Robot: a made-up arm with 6 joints.
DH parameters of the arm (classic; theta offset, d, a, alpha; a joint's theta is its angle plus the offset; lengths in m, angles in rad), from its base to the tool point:
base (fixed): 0 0.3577 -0.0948 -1.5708
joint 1: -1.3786 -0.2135 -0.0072 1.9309
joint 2: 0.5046 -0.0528 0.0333 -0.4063
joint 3: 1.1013 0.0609 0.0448 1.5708
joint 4: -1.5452 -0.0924 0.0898 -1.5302
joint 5: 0 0.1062 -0.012 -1.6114
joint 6: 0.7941 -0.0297 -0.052 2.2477
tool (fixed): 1.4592 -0.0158 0 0
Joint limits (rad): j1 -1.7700..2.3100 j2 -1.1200..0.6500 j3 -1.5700..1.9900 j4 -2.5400..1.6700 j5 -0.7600..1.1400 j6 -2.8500..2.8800
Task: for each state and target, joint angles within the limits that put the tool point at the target. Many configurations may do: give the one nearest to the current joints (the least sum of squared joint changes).
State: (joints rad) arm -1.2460 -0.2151 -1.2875 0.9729 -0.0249 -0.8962
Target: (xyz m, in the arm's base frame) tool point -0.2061 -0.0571 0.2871
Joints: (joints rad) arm -1.4030 -0.0236 -1.2043 0.9676 -0.2844 -0.6036
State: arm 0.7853 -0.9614 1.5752 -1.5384 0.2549 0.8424
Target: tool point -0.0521 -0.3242 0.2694
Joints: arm 0.8694 -1.0404 1.4013 -2.0630 0.2678 0.8956
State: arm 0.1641 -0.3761 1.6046 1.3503 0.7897 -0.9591
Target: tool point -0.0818 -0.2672 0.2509
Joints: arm -0.3284 0.0170 1.9377 0.8422 0.7945 -1.2768
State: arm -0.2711 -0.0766 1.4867 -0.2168 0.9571 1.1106
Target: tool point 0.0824 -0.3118 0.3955
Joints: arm -0.8103 0.3596 1.6789 -0.2657 1.0898 1.3646
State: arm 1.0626 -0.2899 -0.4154 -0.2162 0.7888 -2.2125
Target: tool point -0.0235 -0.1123 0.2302
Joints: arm 1.4961 -0.7410 -0.7126 -0.2011 0.8392 -2.4661
